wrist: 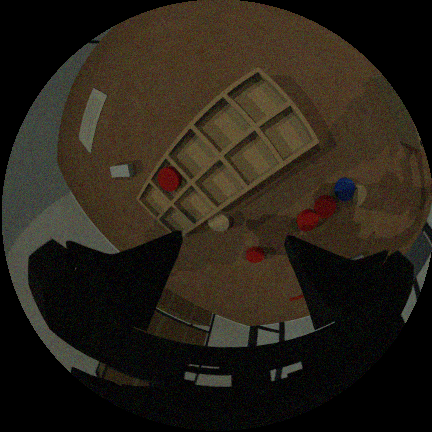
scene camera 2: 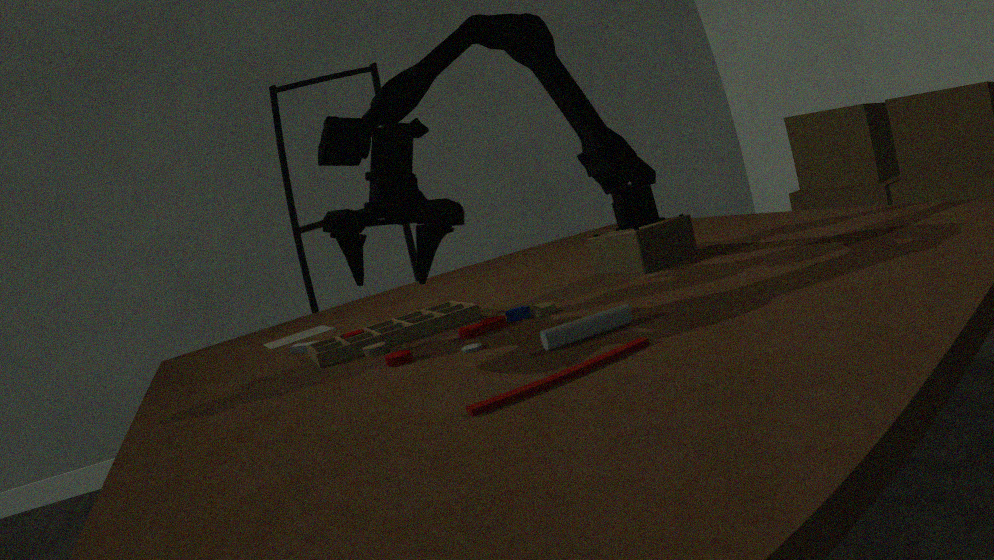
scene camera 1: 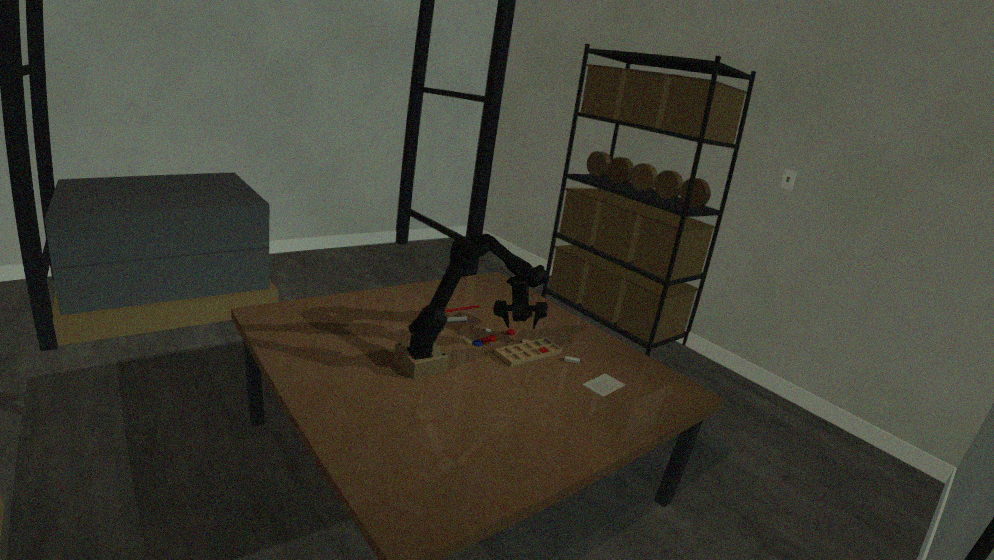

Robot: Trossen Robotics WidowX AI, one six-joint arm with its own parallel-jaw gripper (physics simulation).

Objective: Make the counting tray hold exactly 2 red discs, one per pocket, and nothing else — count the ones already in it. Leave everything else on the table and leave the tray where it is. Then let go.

Observation:
My gripper (scene camera 2: pixel 389 284) is open, with nothing in its grasp. Also in view: a wooden counting tray (scene camera 1: pixel 513 355). A grey square (wrist: pixel 96 99) rests on the table.
The wooden counting tray shows as well in the wrist view (wrist: pixel 252 128). My gripper shows as well in the wrist view (wrist: pixel 234 238) and in scene camera 1 (scene camera 1: pixel 521 327).

